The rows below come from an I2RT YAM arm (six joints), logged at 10 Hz.
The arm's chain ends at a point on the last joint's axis. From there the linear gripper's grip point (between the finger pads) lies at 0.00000 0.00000 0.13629 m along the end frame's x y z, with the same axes.
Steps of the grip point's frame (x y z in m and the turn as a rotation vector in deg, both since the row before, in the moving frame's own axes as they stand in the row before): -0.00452 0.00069 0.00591 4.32 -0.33 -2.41; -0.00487 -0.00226 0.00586 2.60 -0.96 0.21; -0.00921 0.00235 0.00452 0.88 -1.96 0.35; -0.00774 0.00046 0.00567 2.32 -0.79 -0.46; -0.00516 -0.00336 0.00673 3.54 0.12 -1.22; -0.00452 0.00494 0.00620 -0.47 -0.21 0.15; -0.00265 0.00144 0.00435 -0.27 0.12 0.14
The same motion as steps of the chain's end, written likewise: -0.00352 0.01094 0.00630 4.32 -0.33 -2.41; -0.00260 0.00393 0.00602 2.60 -0.96 0.21; -0.00456 0.00446 0.00462 0.88 -1.96 0.35; -0.00584 0.00597 0.00579 2.32 -0.79 -0.46; -0.00536 0.00506 0.00699 3.54 0.12 -1.22; -0.00402 0.00382 0.00621 -0.47 -0.21 0.15; -0.00293 0.00080 0.00435 -0.27 0.12 0.14
